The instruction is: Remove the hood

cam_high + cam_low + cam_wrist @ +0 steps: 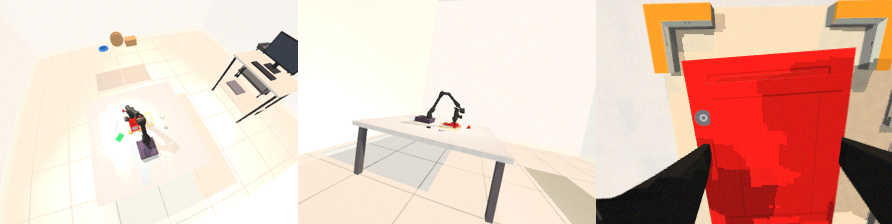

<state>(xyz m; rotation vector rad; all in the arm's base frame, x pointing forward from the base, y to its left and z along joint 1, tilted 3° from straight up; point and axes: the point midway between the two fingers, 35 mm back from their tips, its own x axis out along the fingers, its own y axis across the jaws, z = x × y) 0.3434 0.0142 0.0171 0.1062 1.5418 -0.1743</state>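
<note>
The toy car hood is 1 cm above my gripper tip. The rest, counted from my gripper tip: green flat piece: 23 cm to the left, 12 cm behind, 3 cm below; then grey wheel: 33 cm to the right, 28 cm behind, 2 cm below.
</note>
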